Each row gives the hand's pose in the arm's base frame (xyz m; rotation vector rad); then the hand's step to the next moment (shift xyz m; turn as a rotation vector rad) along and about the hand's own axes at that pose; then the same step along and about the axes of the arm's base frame.
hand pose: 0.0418 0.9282 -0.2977 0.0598 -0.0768 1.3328
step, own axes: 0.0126 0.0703 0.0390 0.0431 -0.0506 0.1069
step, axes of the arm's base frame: -0.0662 0.0253 0.0399 0.0570 0.0205 0.1104
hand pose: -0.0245 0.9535 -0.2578 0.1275 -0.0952 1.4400
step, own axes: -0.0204 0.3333 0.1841 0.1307 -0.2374 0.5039
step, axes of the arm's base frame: -0.3310 -0.0048 0.1892 0.2581 0.0256 0.5100
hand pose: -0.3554 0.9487 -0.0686 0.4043 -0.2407 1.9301
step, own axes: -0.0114 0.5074 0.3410 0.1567 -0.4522 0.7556
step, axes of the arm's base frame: -0.4077 -0.3241 0.3203 0.4894 0.0416 0.7475
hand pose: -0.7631 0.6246 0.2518 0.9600 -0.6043 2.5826
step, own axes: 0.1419 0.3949 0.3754 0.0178 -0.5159 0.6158
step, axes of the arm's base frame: -0.0701 -0.5024 0.2443 0.5418 0.1445 0.5756
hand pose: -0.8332 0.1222 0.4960 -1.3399 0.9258 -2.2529
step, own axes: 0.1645 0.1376 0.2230 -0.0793 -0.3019 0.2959
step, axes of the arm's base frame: 0.1117 -0.2759 0.0845 0.3043 0.1609 0.2579
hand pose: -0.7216 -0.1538 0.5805 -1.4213 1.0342 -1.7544
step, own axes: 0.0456 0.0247 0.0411 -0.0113 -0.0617 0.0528
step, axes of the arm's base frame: 0.0310 -0.0583 0.0040 0.0537 0.0300 0.0542
